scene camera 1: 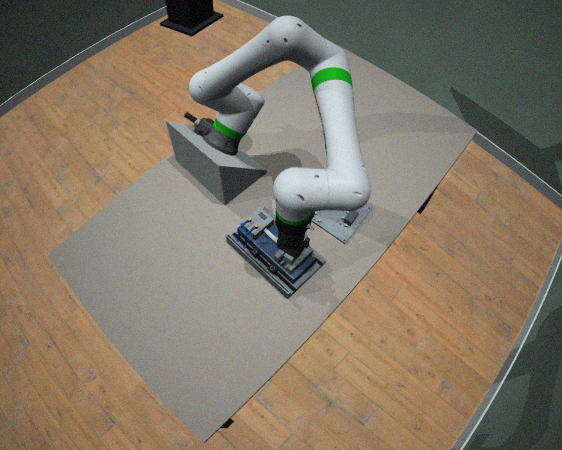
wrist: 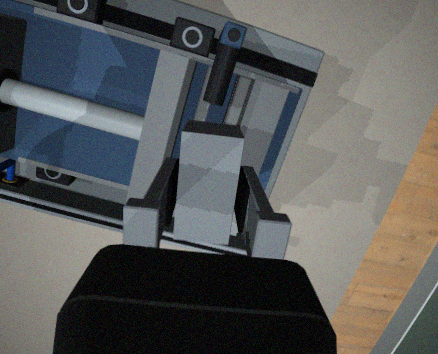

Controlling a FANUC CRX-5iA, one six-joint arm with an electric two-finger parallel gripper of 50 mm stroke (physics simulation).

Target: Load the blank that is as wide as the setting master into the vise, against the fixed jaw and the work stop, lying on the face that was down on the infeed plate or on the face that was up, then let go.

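Where they show: gripper, fingertip midpoint: (scene camera 1: 293,251) (wrist: 207,181); arm's base at its link origin: (scene camera 1: 219,145).
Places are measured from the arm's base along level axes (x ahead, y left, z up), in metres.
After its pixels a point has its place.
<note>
My gripper (scene camera 1: 291,256) @[x 0.476, y -0.207, z 0.004 m] (wrist: 207,181) @[x 0.476, y -0.207, z 0.004 m] is shut on a light grey rectangular blank (wrist: 207,185) @[x 0.476, y -0.206, z 0.013 m], with one finger on each long side. The blank is over the right part of the vise (scene camera 1: 263,251) @[x 0.381, y -0.237, z -0.058 m] (wrist: 55,145) @[x 0.365, y -0.216, z -0.058 m]. In the wrist view the movable jaw (wrist: 164,105) is left of the blank and the fixed jaw (wrist: 260,115) is right of it, partly hidden. The blank looks slightly turned against the jaws. The work stop (wrist: 220,77) @[x 0.477, y -0.154, z -0.022 m], a dark rod on a blue block, is beyond its far end, with a gap showing. The blank's underside and height above the vise bed cannot be told.
The infeed plate (scene camera 1: 344,234) @[x 0.562, y 0.006, z -0.110 m] lies right of the vise, partly behind the arm, with a dark block (scene camera 1: 351,217) @[x 0.551, y 0.068, z -0.085 m] on it. A grey wedge-shaped stand (scene camera 1: 200,165) @[x 0.019, y -0.126, z 0.020 m] is under the arm's base. Blue clamps (scene camera 1: 242,230) @[x 0.276, y -0.215, z -0.058 m] stand at the vise's left end. The white screw (wrist: 75,108) @[x 0.391, y -0.183, z -0.032 m] meets the movable jaw.
</note>
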